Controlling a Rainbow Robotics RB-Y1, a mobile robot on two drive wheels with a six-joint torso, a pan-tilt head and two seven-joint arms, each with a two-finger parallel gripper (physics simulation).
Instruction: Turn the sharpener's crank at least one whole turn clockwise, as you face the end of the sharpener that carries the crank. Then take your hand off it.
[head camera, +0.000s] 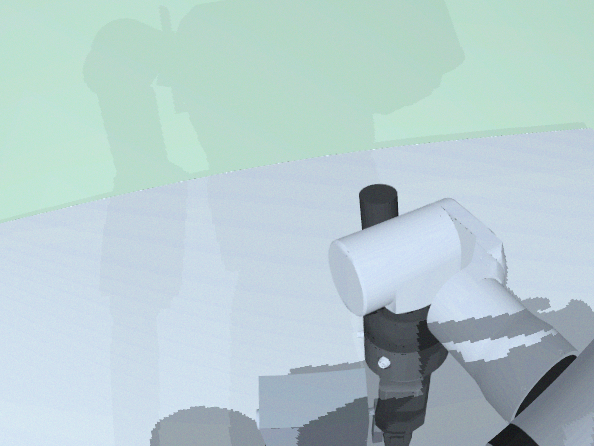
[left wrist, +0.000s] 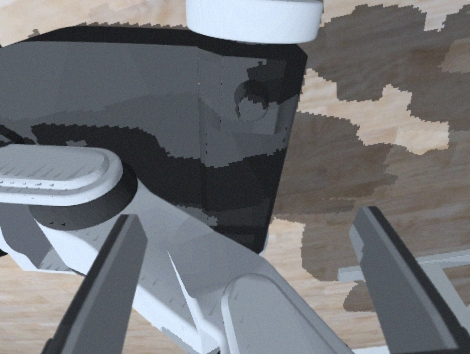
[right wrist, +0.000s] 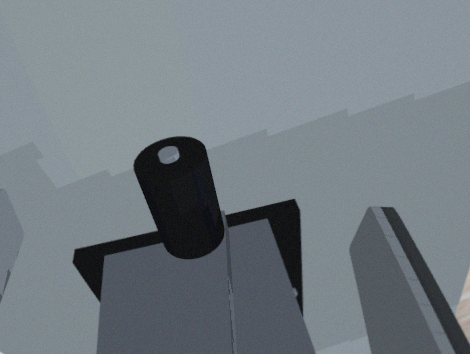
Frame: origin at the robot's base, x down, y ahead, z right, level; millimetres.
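Where they show: left gripper, between the fingertips: (left wrist: 248, 224); right gripper, between the fingertips: (head camera: 402, 424) (right wrist: 188, 221).
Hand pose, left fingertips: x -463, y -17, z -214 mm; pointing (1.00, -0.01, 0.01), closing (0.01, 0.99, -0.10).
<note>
After its pixels a point has its place.
The sharpener (head camera: 311, 397) @(y 419, x -850, z -68 mm) (right wrist: 160, 305) @(y 434, x -776, z 11 mm) shows as a grey box at the bottom of the head view and as a grey body with black edges in the right wrist view. Its crank has a black cylindrical handle (right wrist: 180, 200) @(y 424, x -763, z 42 mm) on a thin grey arm (right wrist: 230, 290). My right gripper (right wrist: 188, 221) @(y 423, x -768, z 38 mm) is open; its fingers appear on either side of the handle with wide gaps, and neither touches it in the picture. In the head view its fingertips are out of frame. My left gripper (left wrist: 248, 224) @(y -17, x -463, z -214 mm) is open and empty, away from the sharpener, which does not show in the left wrist view.
The pale table top (head camera: 125, 300) @(y 640, x -722, z -398 mm) lies under the sharpener, with a green surface (head camera: 40, 125) @(y 894, x -917, z -651 mm) beyond its far edge. My white right arm (head camera: 400, 260) @(y 431, x -1049, z 11 mm) covers part of the table. Black and white robot body parts (left wrist: 125, 90) @(y -187, x -170, z -159 mm) and a wooden floor (left wrist: 330, 195) @(y 289, x -1, z 191 mm) show in the left wrist view.
</note>
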